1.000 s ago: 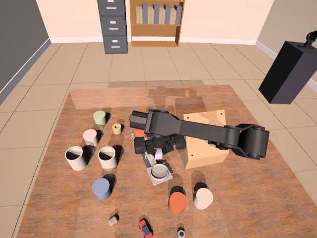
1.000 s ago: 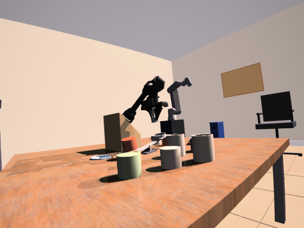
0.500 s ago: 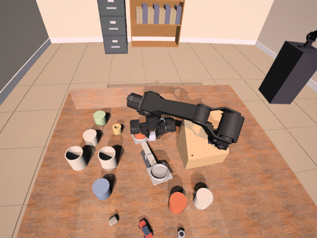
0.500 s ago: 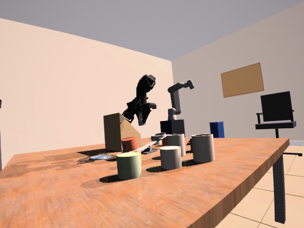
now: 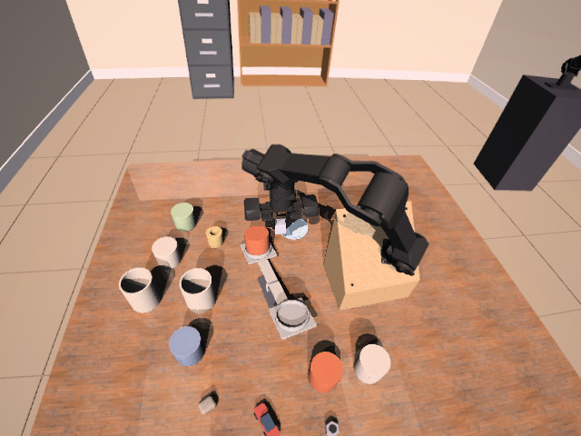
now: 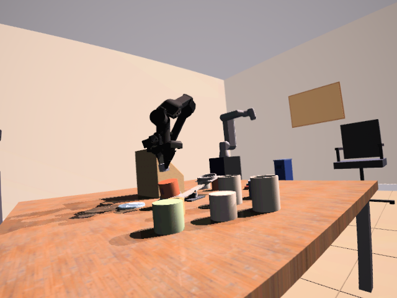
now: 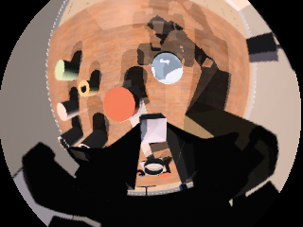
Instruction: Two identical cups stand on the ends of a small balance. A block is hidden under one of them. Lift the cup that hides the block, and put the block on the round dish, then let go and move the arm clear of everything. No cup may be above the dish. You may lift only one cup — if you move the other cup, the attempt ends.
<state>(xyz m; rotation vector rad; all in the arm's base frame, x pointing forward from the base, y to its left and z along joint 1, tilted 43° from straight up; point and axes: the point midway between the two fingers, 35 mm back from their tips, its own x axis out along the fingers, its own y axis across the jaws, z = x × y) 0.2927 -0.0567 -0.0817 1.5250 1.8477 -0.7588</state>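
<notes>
The round dish lies 50 mm behind my gripper tip, 120 mm to the right of it and 130 mm below it. Also, from my gripper tip: green cylinder 300 mm ahead, 160 mm to the right, 100 mm below; orange cup 70 mm ahead, 30 mm to the right, 80 mm below; pale block 10 mm above.
</notes>
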